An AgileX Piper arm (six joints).
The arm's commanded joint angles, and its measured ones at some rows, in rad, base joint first. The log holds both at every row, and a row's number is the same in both.
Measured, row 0:
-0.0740, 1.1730, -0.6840, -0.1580, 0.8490, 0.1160
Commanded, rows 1 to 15:
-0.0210, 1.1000, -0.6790, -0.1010, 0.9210, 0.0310
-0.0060, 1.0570, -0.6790, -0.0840, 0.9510, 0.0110
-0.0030, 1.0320, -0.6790, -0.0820, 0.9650, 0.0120
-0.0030, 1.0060, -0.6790, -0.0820, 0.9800, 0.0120
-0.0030, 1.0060, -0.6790, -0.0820, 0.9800, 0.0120
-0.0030, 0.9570, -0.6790, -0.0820, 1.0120, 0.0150
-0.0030, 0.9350, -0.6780, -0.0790, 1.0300, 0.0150
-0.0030, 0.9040, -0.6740, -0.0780, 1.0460, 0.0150
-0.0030, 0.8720, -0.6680, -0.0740, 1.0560, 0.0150
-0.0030, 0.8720, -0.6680, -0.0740, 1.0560, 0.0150
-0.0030, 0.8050, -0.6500, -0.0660, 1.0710, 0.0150
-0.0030, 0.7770, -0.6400, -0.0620, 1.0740, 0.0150
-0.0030, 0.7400, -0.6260, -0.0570, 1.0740, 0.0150
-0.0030, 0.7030, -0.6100, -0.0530, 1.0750, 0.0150
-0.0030, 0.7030, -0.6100, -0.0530, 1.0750, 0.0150
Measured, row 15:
-0.0080, 0.7500, -0.6300, -0.0630, 1.0640, 0.0230
